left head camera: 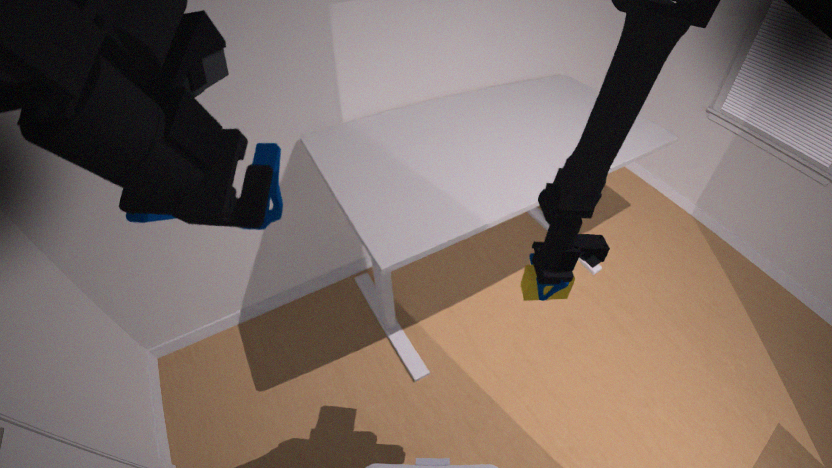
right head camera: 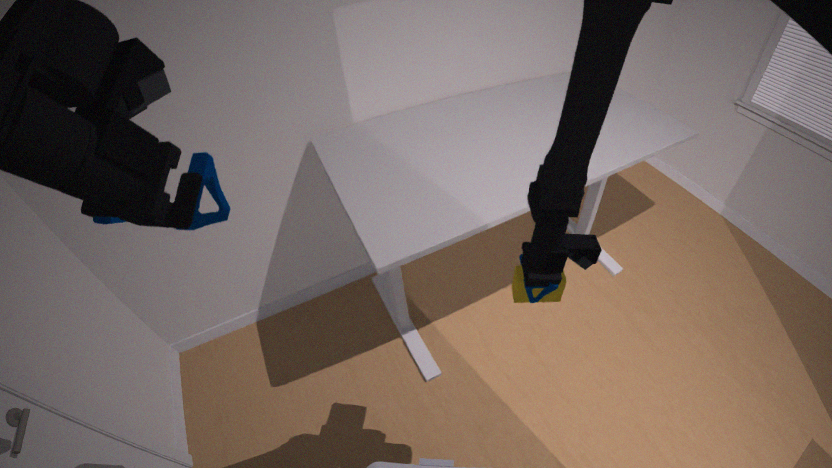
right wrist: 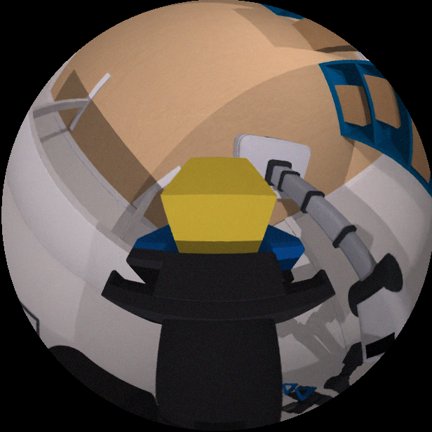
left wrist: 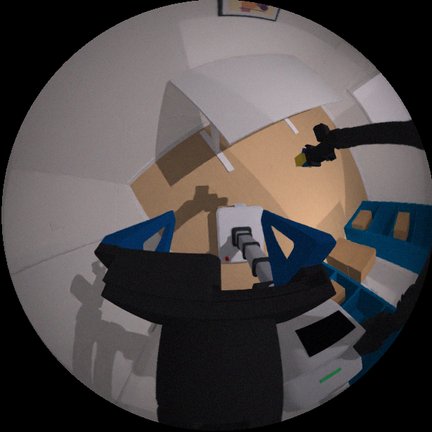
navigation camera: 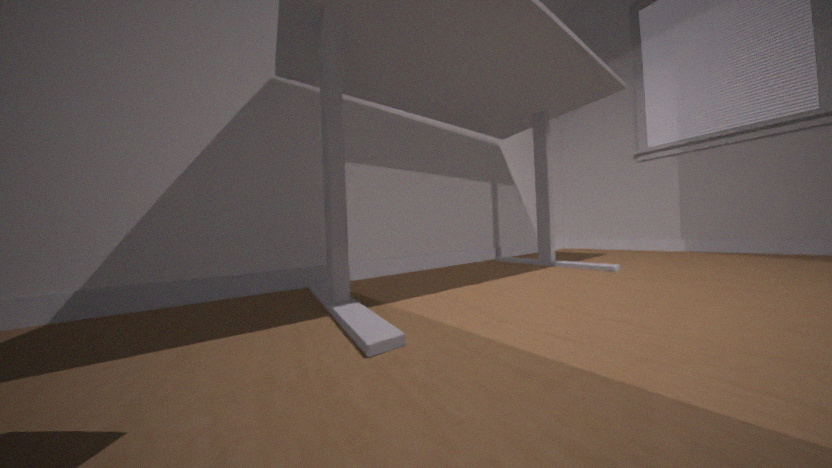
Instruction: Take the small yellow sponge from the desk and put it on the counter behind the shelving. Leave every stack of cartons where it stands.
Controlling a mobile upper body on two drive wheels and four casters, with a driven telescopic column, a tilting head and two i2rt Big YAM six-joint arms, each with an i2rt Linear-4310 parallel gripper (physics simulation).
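Frame: origin at the left arm's base, x ahead, y left, z up, level; centimetres.
Where they show: left gripper, fingertip midpoint: (left head camera: 236, 210) (right head camera: 193, 212); right gripper, fingertip midpoint: (left head camera: 539, 292) (right head camera: 531, 294).
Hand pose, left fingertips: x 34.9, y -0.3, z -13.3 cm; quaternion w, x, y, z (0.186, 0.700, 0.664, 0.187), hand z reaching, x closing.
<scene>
After its pixels a point has its place.
The small yellow sponge (left head camera: 528, 289) @[z -51.7, x 54.0, y -39.7 cm] (right head camera: 518, 291) @[z -51.7, x 54.0, y -40.0 cm] (left wrist: 300, 160) (right wrist: 219, 217) is clamped in my right gripper (left head camera: 546, 285) @[z -55.4, x 55.9, y -43.5 cm] (right head camera: 538, 288) @[z -55.4, x 55.9, y -43.5 cm] (right wrist: 217, 214), whose blue fingers press on its two sides. The right gripper is shut on it and holds it in the air; in both head views it appears over the floor, beyond the desk's near edge. The white desk (left head camera: 430, 168) @[z -62.8, x 110.5, y -19.8 cm] (right head camera: 442, 174) @[z -62.8, x 107.0, y -22.5 cm] (left wrist: 250, 95) stands against the wall. My left gripper (left wrist: 217, 215) is open and empty, with its fingers wide apart. I cannot make out the counter behind the shelving.
Blue shelving (left wrist: 385, 246) with several brown cartons (left wrist: 362, 220) (right wrist: 352, 105) stands at the right in both wrist views. A larger brown carton (left wrist: 352, 257) is close to it. Desk legs (navigation camera: 334, 192) @[z -122.1, x 103.8, y -1.2 cm] (navigation camera: 544, 192) @[z -114.1, x 169.0, y -105.4 cm] rise from long floor feet. A window (navigation camera: 727, 75) @[z -35.4, x 177.7, y -247.0 cm] is at the right.
</scene>
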